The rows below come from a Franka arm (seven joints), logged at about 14 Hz.
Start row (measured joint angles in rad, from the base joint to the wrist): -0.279 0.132 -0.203 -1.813 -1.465 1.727 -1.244
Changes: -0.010 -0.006 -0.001 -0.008 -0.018 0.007 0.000; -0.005 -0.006 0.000 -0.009 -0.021 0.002 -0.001; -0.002 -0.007 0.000 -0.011 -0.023 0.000 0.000; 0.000 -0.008 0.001 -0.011 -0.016 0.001 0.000; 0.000 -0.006 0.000 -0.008 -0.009 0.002 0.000; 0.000 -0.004 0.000 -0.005 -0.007 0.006 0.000; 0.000 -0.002 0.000 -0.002 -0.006 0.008 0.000; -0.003 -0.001 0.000 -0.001 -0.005 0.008 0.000; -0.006 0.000 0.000 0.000 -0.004 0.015 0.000; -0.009 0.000 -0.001 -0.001 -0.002 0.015 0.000; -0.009 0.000 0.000 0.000 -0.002 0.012 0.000
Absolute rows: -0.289 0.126 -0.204 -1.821 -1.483 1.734 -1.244; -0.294 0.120 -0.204 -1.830 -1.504 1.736 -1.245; -0.296 0.113 -0.204 -1.841 -1.527 1.736 -1.245; -0.296 0.105 -0.203 -1.852 -1.543 1.737 -1.245; -0.296 0.099 -0.203 -1.860 -1.552 1.739 -1.245; -0.296 0.095 -0.203 -1.865 -1.559 1.745 -1.245; -0.296 0.093 -0.203 -1.867 -1.565 1.753 -1.245; -0.299 0.092 -0.203 -1.868 -1.570 1.761 -1.245; -0.305 0.092 -0.203 -1.868 -1.574 1.776 -1.245; -0.314 0.092 -0.204 -1.869 -1.576 1.791 -1.245; -0.323 0.092 -0.204 -1.869 -1.578 1.803 -1.245
